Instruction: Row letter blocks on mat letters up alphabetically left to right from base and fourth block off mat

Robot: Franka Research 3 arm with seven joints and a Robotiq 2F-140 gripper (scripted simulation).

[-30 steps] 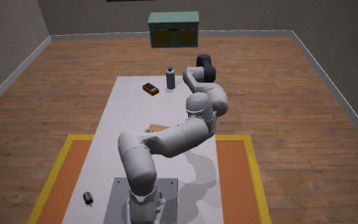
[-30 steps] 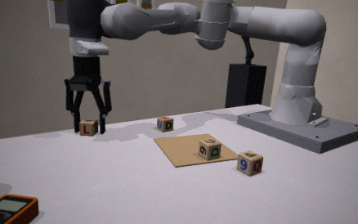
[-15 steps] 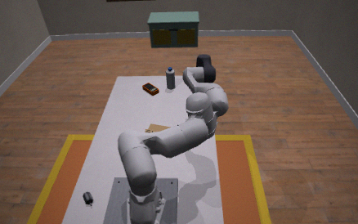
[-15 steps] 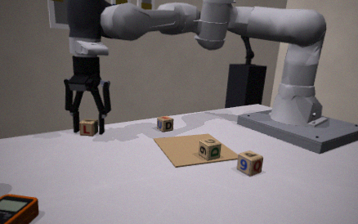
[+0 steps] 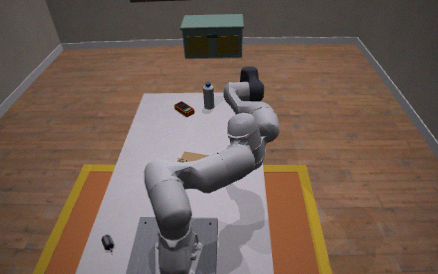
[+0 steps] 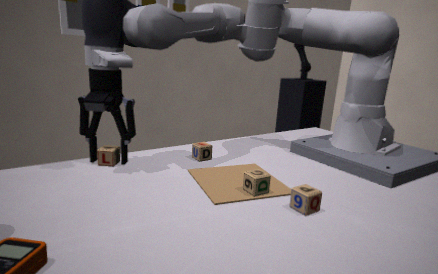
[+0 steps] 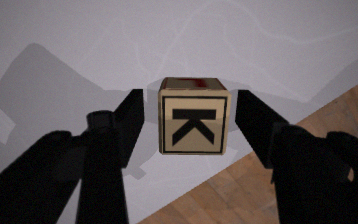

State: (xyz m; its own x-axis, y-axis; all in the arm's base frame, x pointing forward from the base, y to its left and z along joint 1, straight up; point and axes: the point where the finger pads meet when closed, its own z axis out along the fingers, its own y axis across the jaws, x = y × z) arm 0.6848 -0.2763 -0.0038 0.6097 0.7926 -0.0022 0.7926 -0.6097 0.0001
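Now: hand 240 mm past the tan mat, 260 mm to the right of it and 30 mm above it. Also, from my hand: small dark object (680 mm behind, 570 mm to the left, 20 mm below); then block (240 mm behind, 70 mm to the left, 10 mm below); then grey can (290 mm ahead, 230 mm to the left, 50 mm above).
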